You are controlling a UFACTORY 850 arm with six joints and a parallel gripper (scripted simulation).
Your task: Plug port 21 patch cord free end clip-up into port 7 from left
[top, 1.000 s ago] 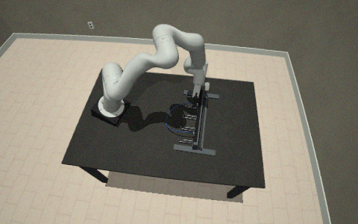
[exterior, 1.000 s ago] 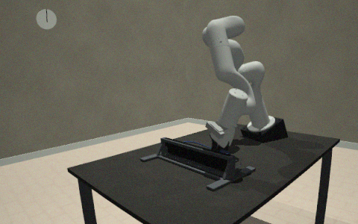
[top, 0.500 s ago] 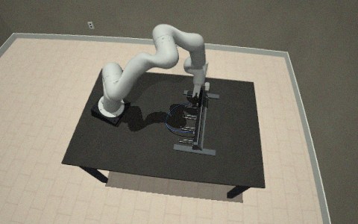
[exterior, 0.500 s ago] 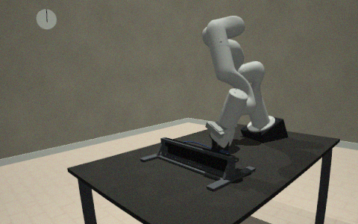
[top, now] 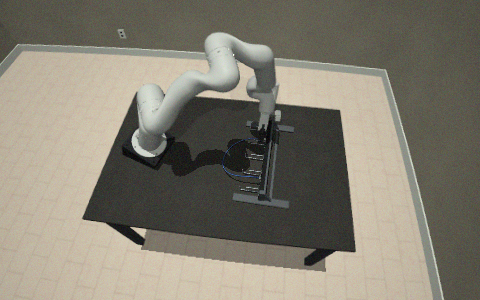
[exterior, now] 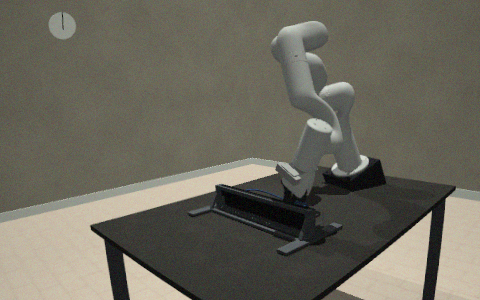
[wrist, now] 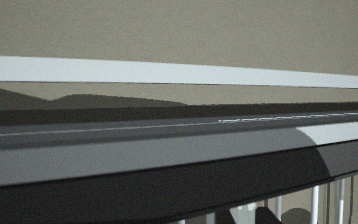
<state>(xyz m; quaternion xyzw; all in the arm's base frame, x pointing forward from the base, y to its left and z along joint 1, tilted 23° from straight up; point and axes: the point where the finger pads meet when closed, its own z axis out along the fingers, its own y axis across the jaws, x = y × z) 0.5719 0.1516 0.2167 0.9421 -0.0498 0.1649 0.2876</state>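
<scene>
The plug is 2 cm ahead of my hand, 1 cm to the right of it and 1 cm below it.
</scene>
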